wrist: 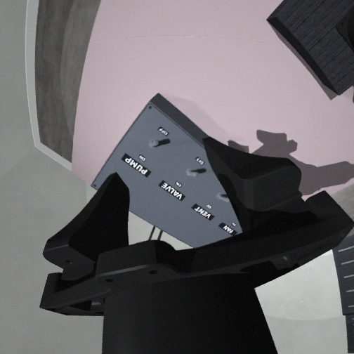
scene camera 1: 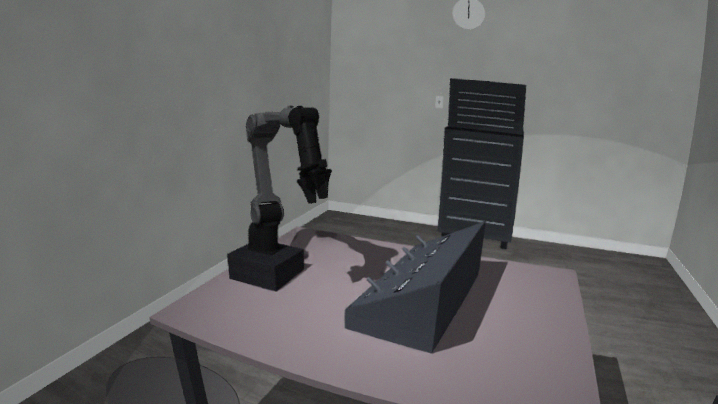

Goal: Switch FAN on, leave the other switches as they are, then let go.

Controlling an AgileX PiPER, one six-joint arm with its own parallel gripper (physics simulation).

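Note:
The dark grey sloped switch box [scene camera 1: 396, 321] [wrist: 142, 195] stands on the table. In the wrist view, its PUMP lever [wrist: 160, 143], VALVE lever [wrist: 196, 172] and part of the VENT lever [wrist: 223, 196] show, with OFF and ON marks. The FAN label [wrist: 227, 229] shows there, but its lever is hidden behind a finger. In the scene view, the FAN lever [scene camera 1: 421, 241] is at the far end of the row and leans about like the others; labels are unreadable there. My gripper [scene camera 1: 317, 199] [wrist: 162, 165] is open and empty, high above the table and apart from the box, on the arm base's side.
The arm's base block [scene camera 1: 251, 268] [wrist: 315, 45] stands on the pink table [scene camera 1: 241, 321] [wrist: 200, 65], left of the box in the scene view. A dark drawer cabinet [scene camera 1: 482, 173] stands behind the table by the wall. A round seat [scene camera 1: 165, 384] is at the near left.

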